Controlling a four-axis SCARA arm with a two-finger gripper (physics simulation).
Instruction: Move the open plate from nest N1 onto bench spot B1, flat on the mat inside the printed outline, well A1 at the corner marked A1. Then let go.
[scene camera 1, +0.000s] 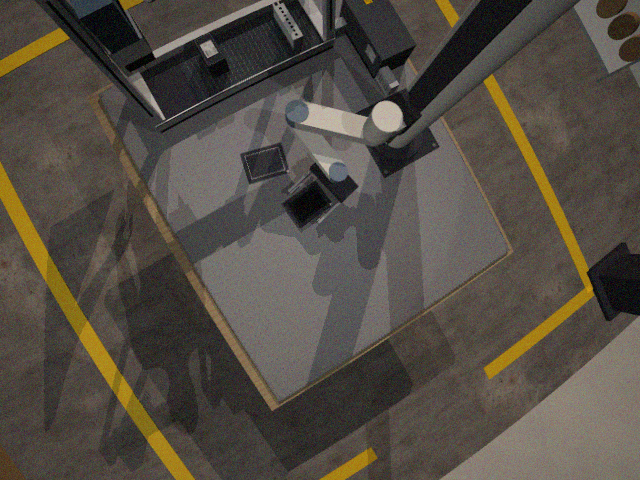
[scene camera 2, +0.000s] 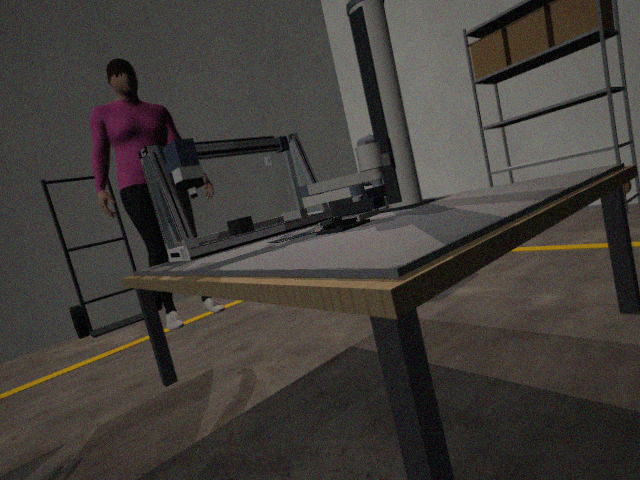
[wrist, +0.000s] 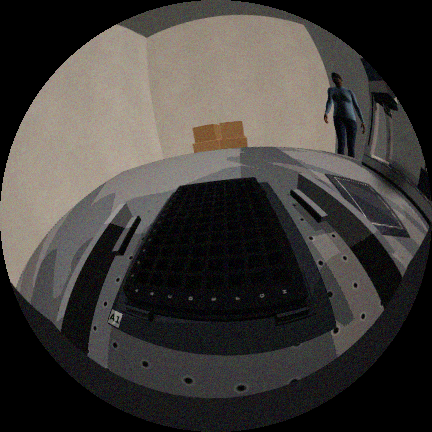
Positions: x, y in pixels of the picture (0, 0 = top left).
Labels:
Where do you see a printed outline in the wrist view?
361, 195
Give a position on a black well plate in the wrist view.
217, 252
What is my gripper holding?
Nothing.

